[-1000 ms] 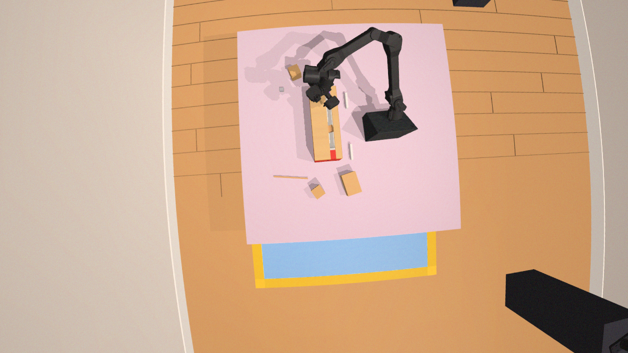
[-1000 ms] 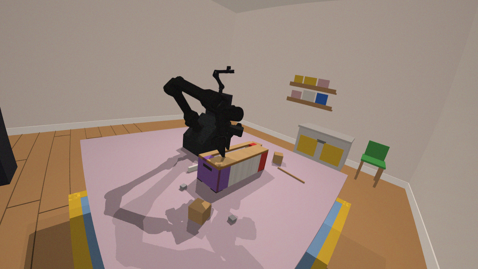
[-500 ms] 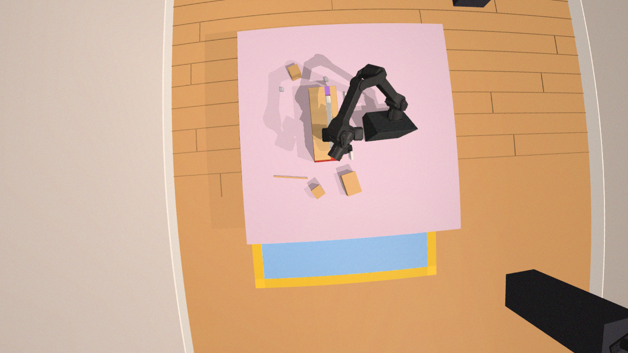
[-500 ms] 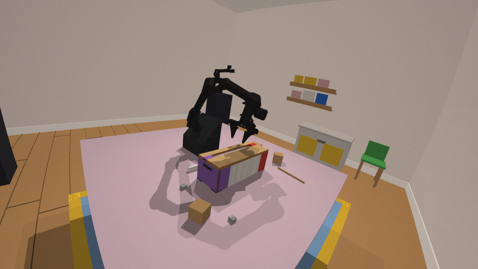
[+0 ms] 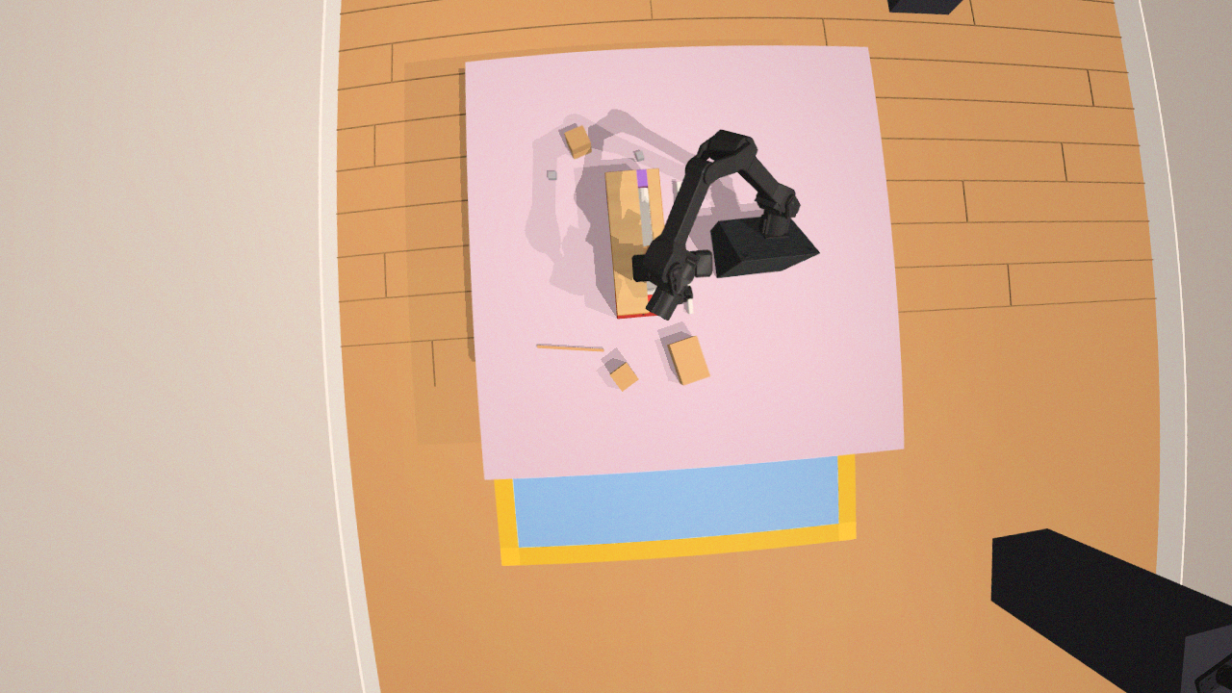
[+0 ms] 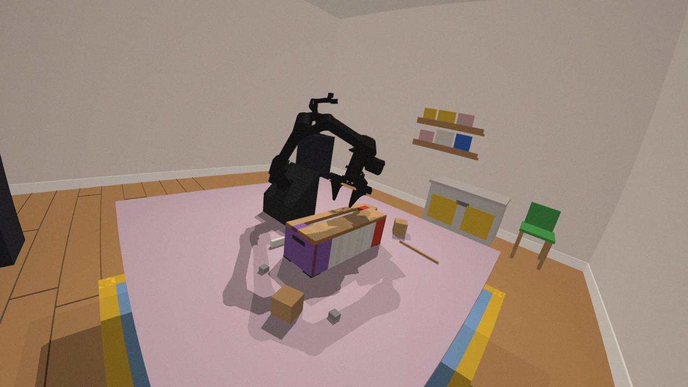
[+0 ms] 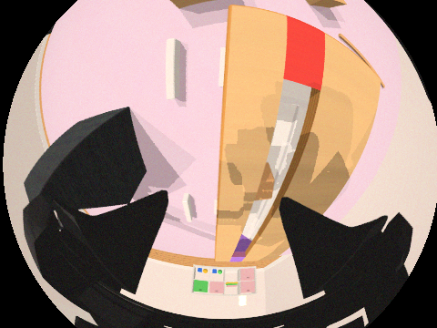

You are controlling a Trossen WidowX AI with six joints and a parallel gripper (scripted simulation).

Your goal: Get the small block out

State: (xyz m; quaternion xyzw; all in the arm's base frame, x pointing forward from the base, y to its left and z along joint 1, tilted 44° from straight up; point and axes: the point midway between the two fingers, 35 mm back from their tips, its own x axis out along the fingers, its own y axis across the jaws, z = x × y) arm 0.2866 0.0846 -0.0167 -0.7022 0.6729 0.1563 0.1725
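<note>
Right now my gripper tip is 40 mm short of the tan block, 40 mm to the left of it and 60 mm above it. From my gripper tip the other things lie so: box 30 mm ahead, 70 mm to the right, 90 mm below.
</note>
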